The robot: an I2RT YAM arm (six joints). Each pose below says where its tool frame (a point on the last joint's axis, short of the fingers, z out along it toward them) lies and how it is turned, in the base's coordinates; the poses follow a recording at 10 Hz.
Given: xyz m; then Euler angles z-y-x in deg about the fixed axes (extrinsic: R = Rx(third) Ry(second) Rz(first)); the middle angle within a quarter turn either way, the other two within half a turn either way.
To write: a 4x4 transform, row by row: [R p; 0 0 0 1], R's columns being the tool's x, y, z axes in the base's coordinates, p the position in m. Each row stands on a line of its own. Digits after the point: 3 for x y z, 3 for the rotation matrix.
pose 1, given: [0.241, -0.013, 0.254, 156.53, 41.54, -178.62]
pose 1, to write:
-0.687, -0.298, 0.663, 0.241
-0.384, 0.923, 0.018, -0.013
-0.618, -0.242, -0.748, 0.254
0, 0, 0, 1

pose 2, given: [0.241, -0.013, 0.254, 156.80, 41.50, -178.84]
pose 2, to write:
-0.688, -0.295, 0.663, 0.241
-0.382, 0.924, 0.015, -0.013
-0.617, -0.242, -0.749, 0.254
0, 0, 0, 1

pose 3, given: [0.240, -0.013, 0.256, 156.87, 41.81, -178.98]
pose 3, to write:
-0.685, -0.293, 0.667, 0.240
-0.382, 0.924, 0.013, -0.013
-0.620, -0.245, -0.745, 0.256
0, 0, 0, 1

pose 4, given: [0.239, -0.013, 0.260, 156.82, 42.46, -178.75]
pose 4, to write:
-0.678, -0.290, 0.675, 0.239
-0.380, 0.925, 0.016, -0.013
-0.629, -0.246, -0.738, 0.260
0, 0, 0, 1

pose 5, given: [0.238, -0.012, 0.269, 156.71, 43.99, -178.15]
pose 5, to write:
-0.661, -0.284, 0.695, 0.238
-0.375, 0.927, 0.023, -0.012
-0.650, -0.245, -0.719, 0.269
0, 0, 0, 1

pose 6, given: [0.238, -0.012, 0.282, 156.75, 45.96, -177.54]
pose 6, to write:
-0.639, -0.274, 0.719, 0.238
-0.366, 0.930, 0.030, -0.012
-0.677, -0.244, -0.695, 0.282
0, 0, 0, 1

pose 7, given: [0.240, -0.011, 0.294, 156.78, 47.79, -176.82]
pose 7, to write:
-0.617, -0.265, 0.741, 0.240
-0.356, 0.934, 0.037, -0.011
-0.702, -0.241, -0.671, 0.294
0, 0, 0, 1

